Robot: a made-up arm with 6 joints.
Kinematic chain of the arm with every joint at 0, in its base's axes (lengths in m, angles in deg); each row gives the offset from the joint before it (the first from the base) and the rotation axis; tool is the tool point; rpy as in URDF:
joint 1: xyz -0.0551 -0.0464 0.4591 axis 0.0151 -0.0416 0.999
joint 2: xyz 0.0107 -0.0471 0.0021 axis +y
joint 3: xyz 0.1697 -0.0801 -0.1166 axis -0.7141 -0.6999 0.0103
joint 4: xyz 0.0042 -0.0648 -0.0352 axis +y
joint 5: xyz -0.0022 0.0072 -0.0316 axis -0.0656 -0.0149 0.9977
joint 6: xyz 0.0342 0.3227 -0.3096 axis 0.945 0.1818 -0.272
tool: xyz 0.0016 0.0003 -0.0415 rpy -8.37 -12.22 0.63
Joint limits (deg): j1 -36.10..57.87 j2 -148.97..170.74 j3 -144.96..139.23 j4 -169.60..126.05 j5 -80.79..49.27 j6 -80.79..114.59
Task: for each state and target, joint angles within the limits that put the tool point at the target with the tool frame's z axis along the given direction. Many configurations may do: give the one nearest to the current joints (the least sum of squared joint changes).
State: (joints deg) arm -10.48 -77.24 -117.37 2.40 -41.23 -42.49
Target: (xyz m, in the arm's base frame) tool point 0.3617 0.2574 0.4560 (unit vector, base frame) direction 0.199 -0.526 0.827
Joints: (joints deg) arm -2.56 -56.96 -95.26 -20.16 -63.06 -21.13
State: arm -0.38 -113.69 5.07 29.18 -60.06 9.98
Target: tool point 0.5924 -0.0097 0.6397 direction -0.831 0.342 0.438
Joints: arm 6.13 -81.19 13.37 30.13 -41.06 -6.21
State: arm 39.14 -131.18 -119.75 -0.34 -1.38 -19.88
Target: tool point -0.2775 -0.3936 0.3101 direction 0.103 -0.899 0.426
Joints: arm 22.47 -140.94 -144.96 24.58 40.27 -59.97
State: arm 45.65 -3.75 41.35 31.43 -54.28 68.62
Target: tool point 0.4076 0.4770 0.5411 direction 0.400 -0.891 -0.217
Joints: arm 57.87 -34.85 66.06 -1.41 -16.41 114.33
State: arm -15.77 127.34 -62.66 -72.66 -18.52 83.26
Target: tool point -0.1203 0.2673 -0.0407 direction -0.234 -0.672 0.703
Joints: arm -36.10 78.76 -54.59 -35.85 -39.27 59.53
